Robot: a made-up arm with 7 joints.
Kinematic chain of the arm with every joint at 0, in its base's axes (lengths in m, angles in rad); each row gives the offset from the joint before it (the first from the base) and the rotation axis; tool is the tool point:
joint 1: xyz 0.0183 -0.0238 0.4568 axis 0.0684 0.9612 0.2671
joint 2: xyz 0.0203 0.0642 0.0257 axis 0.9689 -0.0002 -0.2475
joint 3: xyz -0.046 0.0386 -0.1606 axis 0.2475 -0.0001 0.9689
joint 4: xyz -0.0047 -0.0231 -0.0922 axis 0.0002 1 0
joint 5: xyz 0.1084 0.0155 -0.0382 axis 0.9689 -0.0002 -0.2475
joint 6: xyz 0.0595 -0.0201 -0.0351 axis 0.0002 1 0
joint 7: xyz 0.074 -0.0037 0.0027 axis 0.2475 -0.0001 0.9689
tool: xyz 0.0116 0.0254 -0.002
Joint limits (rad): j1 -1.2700..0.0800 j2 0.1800..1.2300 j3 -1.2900..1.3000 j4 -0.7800..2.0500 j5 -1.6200..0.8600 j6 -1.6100..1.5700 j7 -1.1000..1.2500
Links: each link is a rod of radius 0.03 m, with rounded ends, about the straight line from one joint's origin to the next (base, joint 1, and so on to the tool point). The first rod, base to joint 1, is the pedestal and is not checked.
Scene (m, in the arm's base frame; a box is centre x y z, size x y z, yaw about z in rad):
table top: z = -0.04
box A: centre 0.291 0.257 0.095 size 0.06 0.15 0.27 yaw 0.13
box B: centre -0.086 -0.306 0 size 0.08 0.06 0.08 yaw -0.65
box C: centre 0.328 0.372 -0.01 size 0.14 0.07 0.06 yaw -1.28
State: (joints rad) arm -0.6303 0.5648 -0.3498 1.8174 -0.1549 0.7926 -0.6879
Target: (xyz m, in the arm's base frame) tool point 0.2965 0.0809 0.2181
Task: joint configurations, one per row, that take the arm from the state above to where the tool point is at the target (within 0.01 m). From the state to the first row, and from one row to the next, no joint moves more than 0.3 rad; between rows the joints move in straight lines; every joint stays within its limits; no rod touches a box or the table.
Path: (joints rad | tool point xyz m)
1: -0.5288 0.5652 -0.4467 1.5285 -0.0319 0.7780 -0.6528 | 0.1277 0.3456 0.0673
2: -0.4274 0.5656 -0.5436 1.2396 0.0912 0.7634 -0.6177 | 0.1530 0.3232 0.0515
3: -0.3259 0.5660 -0.6405 0.9508 0.2142 0.7488 -0.5827 | 0.1670 0.2796 0.0381
4: -0.2244 0.5664 -0.7374 0.6619 0.3372 0.7342 -0.5476 | 0.1663 0.2195 0.0325
5: -0.1229 0.5668 -0.8342 0.3730 0.4603 0.7196 -0.5125 | 0.1510 0.1503 0.0410
6: -0.0215 0.5672 -0.9311 0.0841 0.5833 0.7050 -0.4774 | 0.1250 0.0807 0.0685
7: 0.0800 0.5676 -1.0280 -0.2048 0.7063 0.6904 -0.4423 | 0.0949 0.0199 0.1170
8: -0.0432 0.6177 -0.9409 -0.1474 0.4770 0.5159 -0.4862 | 0.1408 0.0353 0.1193
9: -0.1664 0.6678 -0.8538 -0.0900 0.2477 0.3413 -0.5301 | 0.1920 0.0498 0.1364
10: -0.2896 0.7179 -0.7667 -0.0326 0.0184 0.1668 -0.5740 | 0.2453 0.0645 0.1693
11: -0.4128 0.7680 -0.6796 0.0248 -0.2110 -0.0077 -0.6178 | 0.2965 0.0809 0.2181

